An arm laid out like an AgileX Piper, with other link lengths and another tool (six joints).
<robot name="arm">
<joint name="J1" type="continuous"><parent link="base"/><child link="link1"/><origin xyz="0 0 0.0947" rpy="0 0 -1.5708"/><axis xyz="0 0 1"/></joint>
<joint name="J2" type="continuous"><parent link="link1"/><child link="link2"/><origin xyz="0 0 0" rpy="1.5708 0 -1.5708"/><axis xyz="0 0 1"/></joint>
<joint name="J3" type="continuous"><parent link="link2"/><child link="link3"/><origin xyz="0.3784 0.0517 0" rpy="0 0 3.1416"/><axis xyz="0 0 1"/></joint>
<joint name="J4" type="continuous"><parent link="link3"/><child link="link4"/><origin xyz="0.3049 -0.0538 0" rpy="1.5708 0 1.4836"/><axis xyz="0 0 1"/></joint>
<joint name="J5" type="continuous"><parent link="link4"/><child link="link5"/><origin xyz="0 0 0" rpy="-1.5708 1.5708 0"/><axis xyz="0 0 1"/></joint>
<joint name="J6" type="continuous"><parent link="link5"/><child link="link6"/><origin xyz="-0.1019 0 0" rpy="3.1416 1.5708 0"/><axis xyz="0 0 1"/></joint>
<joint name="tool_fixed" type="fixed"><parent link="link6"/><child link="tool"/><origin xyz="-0.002 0.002 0.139" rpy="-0.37 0 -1.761"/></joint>
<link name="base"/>
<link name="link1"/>
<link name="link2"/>
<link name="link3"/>
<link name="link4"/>
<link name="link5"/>
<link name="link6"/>
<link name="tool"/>
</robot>
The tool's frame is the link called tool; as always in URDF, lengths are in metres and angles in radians. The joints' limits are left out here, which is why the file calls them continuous.
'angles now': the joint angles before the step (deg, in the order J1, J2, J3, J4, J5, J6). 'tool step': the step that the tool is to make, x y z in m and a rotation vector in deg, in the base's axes. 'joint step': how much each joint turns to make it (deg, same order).
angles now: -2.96, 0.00, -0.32, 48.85, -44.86, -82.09
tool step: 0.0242, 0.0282, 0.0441, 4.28, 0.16, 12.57
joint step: 0.01, 3.61, -9.32, 2.28, 12.96, 4.76
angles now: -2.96, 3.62, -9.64, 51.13, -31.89, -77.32
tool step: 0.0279, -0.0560, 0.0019, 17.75, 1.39, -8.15
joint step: -0.07, 15.88, -6.21, 15.39, -12.23, 1.73
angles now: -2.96, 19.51, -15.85, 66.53, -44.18, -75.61
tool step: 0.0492, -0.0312, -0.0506, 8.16, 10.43, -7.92
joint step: -0.04, 17.75, -0.66, 5.56, -8.60, 4.50
